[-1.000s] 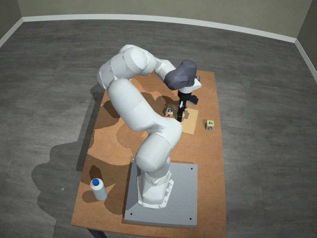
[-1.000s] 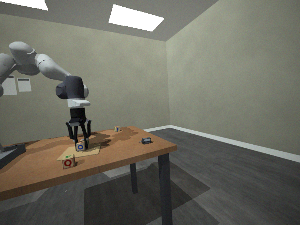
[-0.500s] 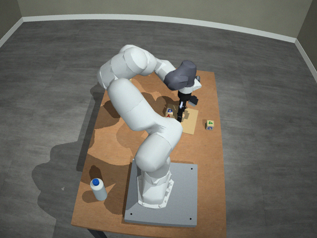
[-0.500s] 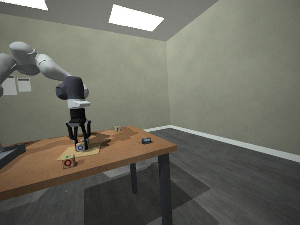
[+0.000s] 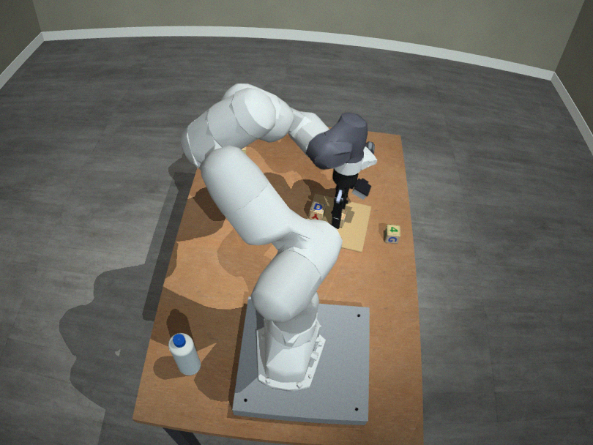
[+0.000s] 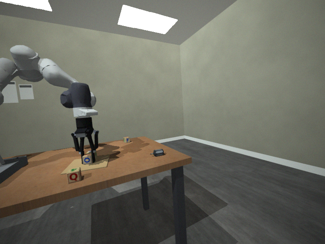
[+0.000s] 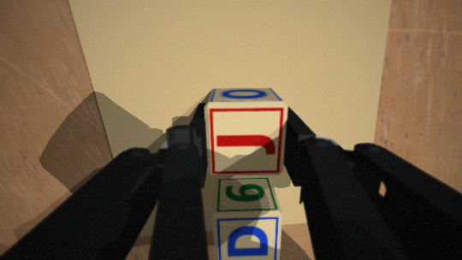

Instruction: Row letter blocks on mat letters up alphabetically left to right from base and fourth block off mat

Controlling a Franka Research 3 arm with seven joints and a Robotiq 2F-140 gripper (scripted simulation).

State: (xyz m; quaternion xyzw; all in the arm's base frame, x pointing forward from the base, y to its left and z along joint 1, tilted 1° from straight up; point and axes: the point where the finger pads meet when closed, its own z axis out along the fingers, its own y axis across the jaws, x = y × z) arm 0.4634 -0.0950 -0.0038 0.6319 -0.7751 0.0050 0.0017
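Right now the tan mat is 3 cm below my hand. Also, from my hand: small dark object (36 cm ahead, 10 cm to the right, 2 cm below); then block (18 cm to the right, 4 cm behind, 1 cm below).
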